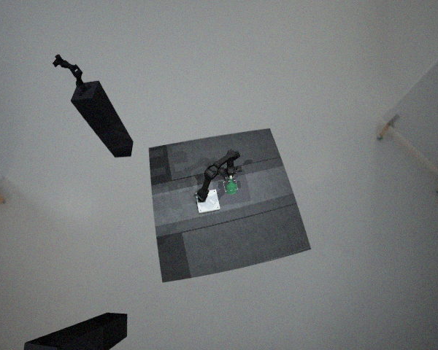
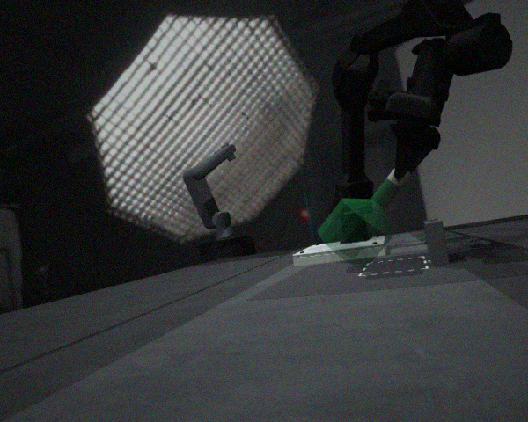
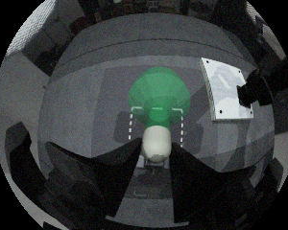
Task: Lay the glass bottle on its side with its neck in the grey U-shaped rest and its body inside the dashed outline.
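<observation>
Right now my gripper tip is 4 cm to the left of the green glass bottle and 3 cm above it.
</observation>
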